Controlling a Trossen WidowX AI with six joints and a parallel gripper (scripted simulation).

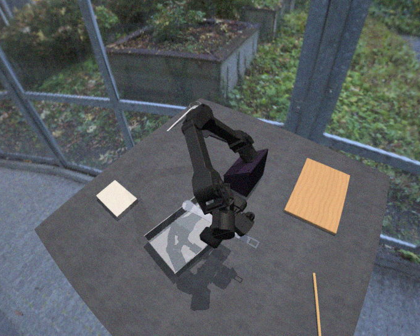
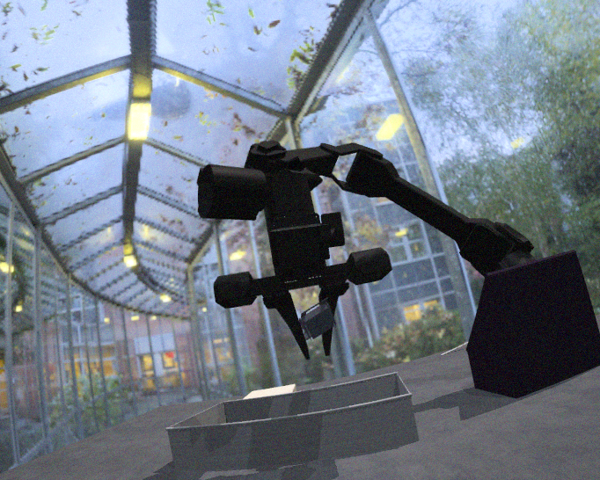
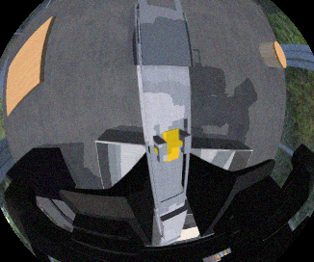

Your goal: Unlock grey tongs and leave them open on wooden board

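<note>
The wooden board lies 470 mm behind my gripper tip, 200 mm to the left of it and 110 mm below it. Round my gripper tip: grey roasting tin (130 mm to the right, 90 mm below, 50 mm ahead); cream block (510 mm to the right, 150 mm ahead, 110 mm below); yellow lock piece (40 mm above, 30 mm to the left).
</note>
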